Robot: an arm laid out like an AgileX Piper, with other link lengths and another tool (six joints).
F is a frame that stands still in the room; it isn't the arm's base.
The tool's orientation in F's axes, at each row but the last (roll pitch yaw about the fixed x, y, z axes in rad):
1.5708, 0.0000, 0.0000
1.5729, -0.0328, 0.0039
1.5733, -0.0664, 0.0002
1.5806, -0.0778, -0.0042
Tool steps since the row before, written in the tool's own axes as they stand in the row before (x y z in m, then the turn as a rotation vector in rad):
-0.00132, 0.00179, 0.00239, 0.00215, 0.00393, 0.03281
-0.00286, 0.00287, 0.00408, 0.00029, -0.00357, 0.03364
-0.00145, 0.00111, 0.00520, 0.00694, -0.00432, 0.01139
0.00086, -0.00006, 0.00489, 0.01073, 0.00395, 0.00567
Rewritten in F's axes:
-0.00132, -0.00239, 0.00179, 0.00215, -0.03281, 0.00393
-0.00294, -0.00410, 0.00277, 0.00054, -0.03363, -0.00363
-0.00152, -0.00520, 0.00100, 0.00722, -0.01138, -0.00388
0.00085, -0.00489, -0.00004, 0.01037, -0.00575, 0.00472

